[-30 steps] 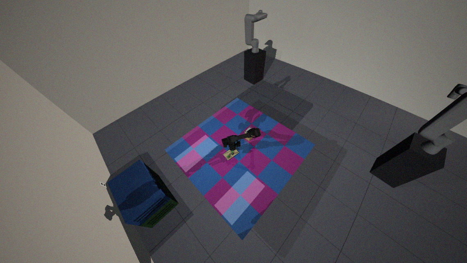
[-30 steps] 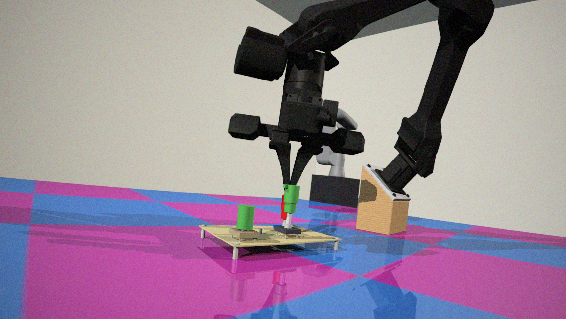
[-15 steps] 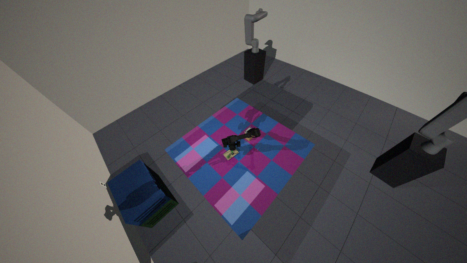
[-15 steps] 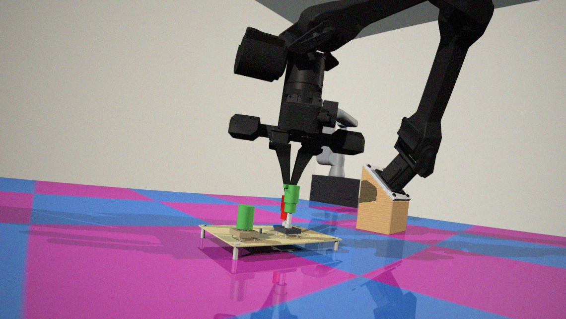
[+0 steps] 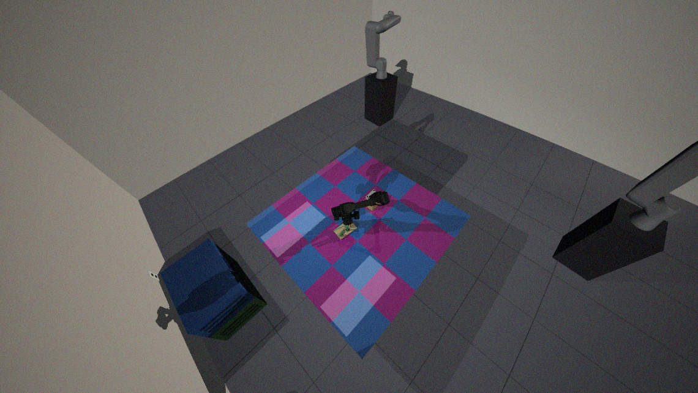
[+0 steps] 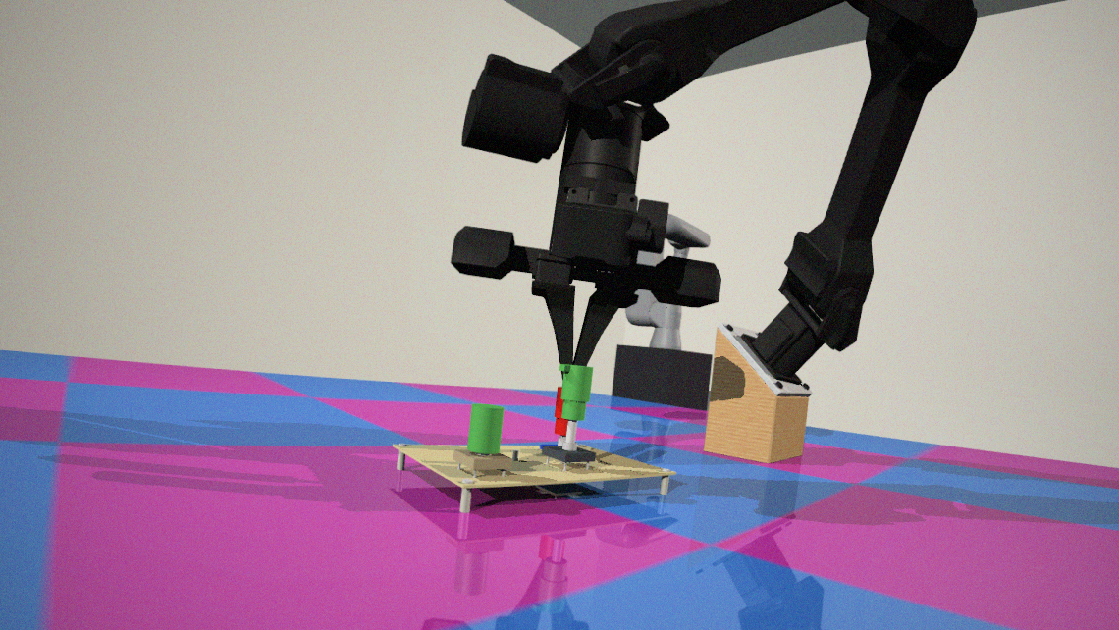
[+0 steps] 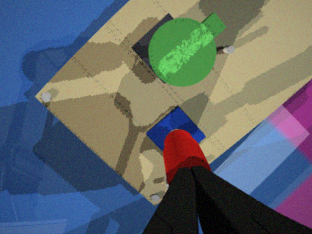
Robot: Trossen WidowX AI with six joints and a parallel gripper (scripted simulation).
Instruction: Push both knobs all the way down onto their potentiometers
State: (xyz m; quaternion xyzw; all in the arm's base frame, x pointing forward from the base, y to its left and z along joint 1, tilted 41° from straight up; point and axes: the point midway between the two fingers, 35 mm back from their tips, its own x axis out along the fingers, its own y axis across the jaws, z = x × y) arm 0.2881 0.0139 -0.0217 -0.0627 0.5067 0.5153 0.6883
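The green knob is 4 cm to the left of my gripper tip and 3 cm ahead of it. Round my gripper tip: red knob: 2 cm below.
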